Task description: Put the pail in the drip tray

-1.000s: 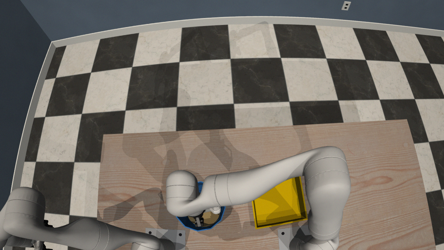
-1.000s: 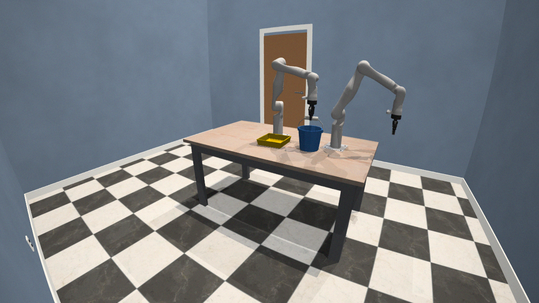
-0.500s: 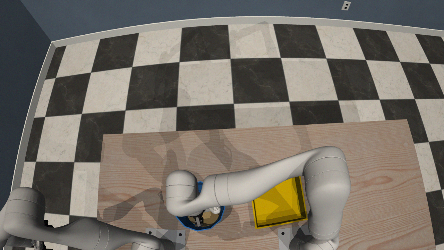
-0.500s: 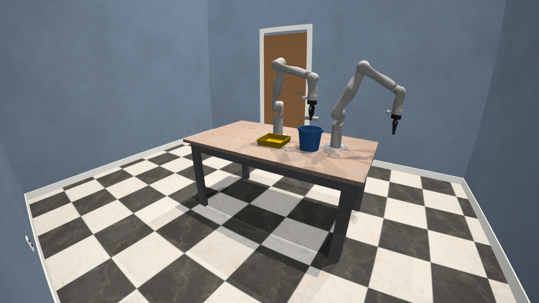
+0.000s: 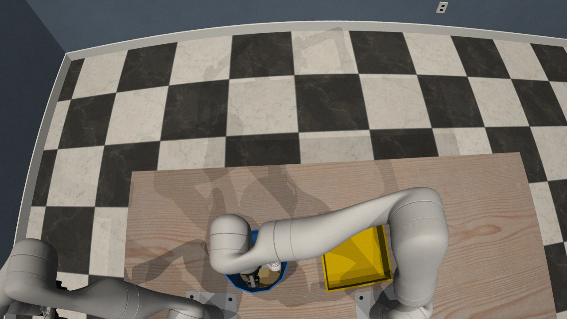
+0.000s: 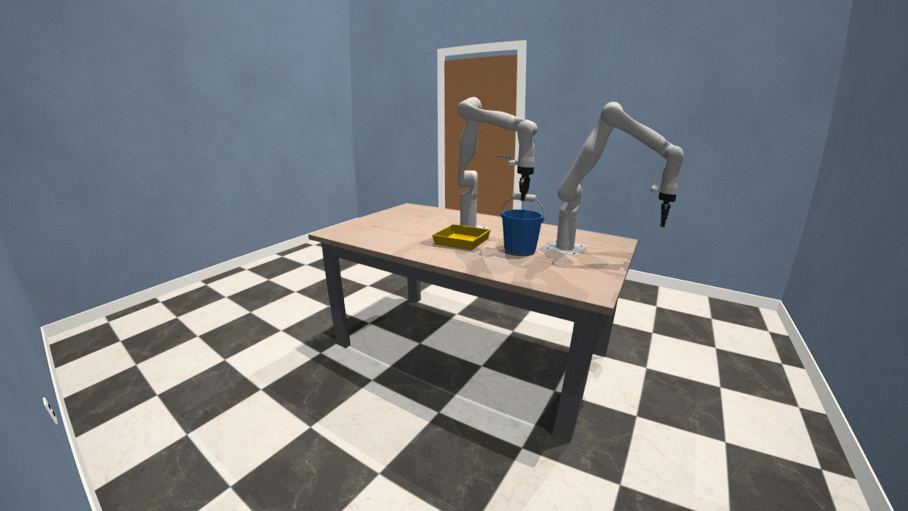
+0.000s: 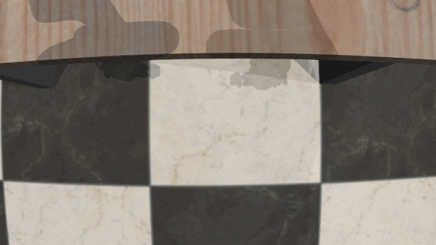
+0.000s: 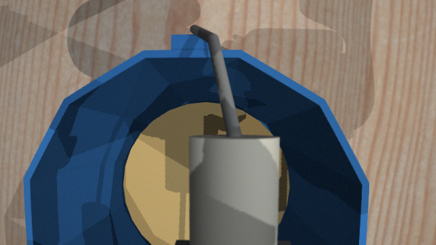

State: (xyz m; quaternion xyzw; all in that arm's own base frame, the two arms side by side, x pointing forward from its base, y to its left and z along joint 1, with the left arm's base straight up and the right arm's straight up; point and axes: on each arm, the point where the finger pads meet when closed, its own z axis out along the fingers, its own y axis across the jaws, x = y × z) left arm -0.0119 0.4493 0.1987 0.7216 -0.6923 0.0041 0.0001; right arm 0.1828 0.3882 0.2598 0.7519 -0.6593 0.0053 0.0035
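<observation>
Right now the blue pail is 100 mm below my right hand and 10 mm ahead of it. Round my right hand: yellow drip tray 300 mm to the right, 250 mm below, 50 mm ahead.
</observation>
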